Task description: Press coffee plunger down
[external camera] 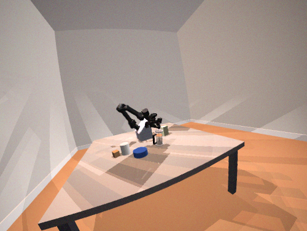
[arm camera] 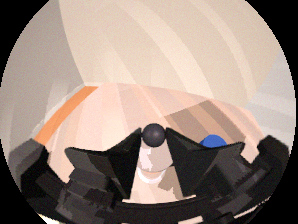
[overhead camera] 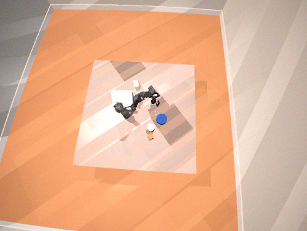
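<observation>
Now: gripper tip 9 cm above the glass coffee press, 2 cm to the left of it and 1 cm past it. The rest, counted from my gripper tip: white mug: 34 cm to the right, 13 cm below, 3 cm behind; then small brown block: 42 cm to the right, 15 cm below, 2 cm behind.
</observation>
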